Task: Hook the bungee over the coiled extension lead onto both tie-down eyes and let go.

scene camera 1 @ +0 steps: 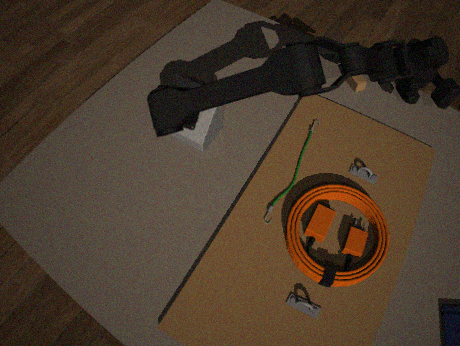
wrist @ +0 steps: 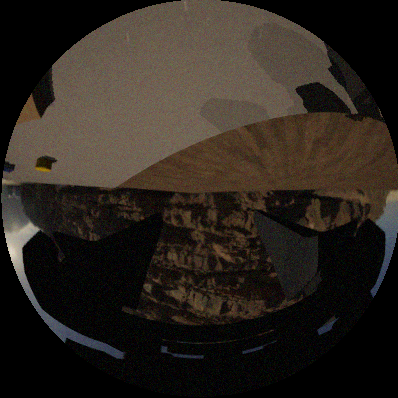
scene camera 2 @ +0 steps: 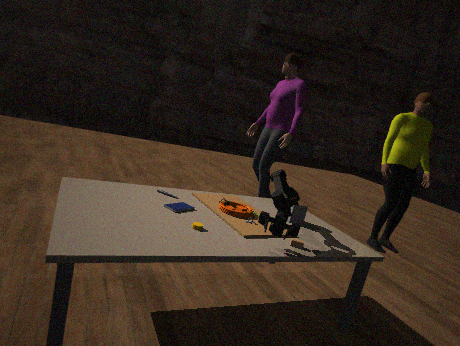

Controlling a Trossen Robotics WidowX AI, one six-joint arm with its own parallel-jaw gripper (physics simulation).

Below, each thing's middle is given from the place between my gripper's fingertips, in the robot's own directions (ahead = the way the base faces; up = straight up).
Scene:
Right now the orange coiled extension lead [scene camera 1: 355, 240] is 130 mm behind my hand, 470 mm to the right of it and 60 mm below it.

